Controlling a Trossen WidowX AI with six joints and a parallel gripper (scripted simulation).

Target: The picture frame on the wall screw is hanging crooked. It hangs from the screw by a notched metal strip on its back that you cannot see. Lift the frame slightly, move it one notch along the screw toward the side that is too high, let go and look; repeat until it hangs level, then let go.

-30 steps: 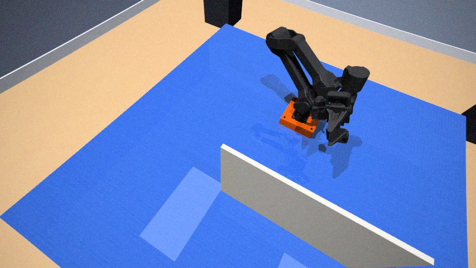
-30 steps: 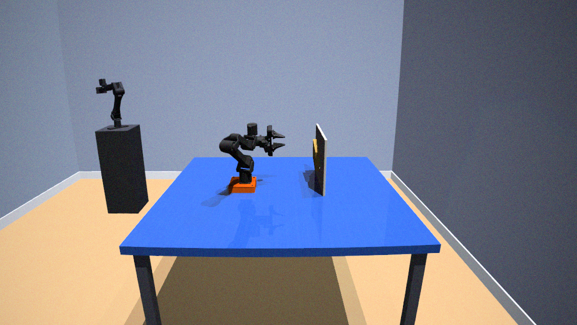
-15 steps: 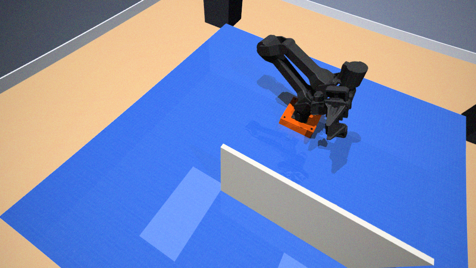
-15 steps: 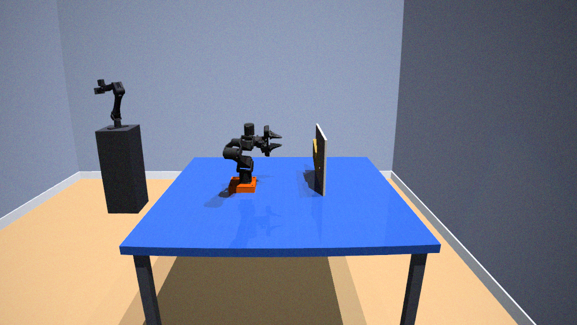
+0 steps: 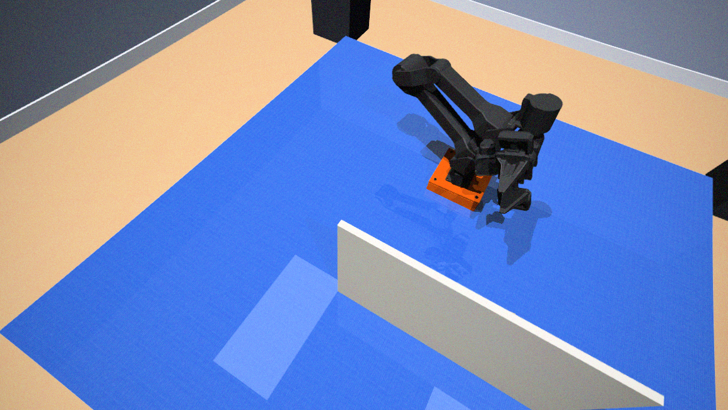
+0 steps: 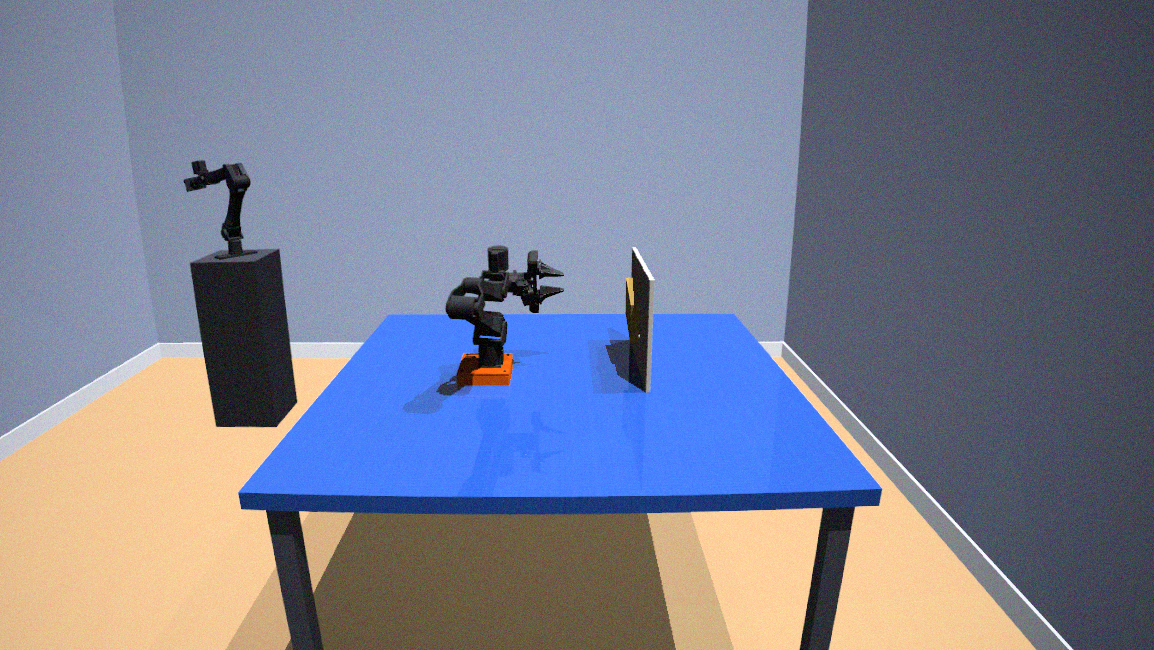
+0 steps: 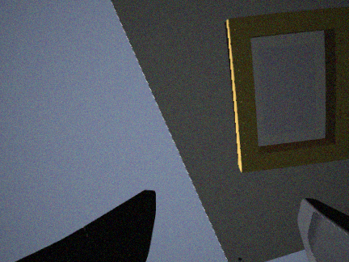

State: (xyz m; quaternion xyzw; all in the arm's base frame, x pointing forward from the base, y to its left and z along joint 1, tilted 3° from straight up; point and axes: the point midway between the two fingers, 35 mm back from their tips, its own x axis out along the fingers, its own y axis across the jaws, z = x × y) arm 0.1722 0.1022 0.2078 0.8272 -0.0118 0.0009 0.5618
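The picture frame lies 21 cm ahead of my gripper tip, 9 cm below it and 2 cm to the left of it. Also, from my gripper tip: wall panel: 22 cm ahead, 10 cm below, 1 cm to the left.
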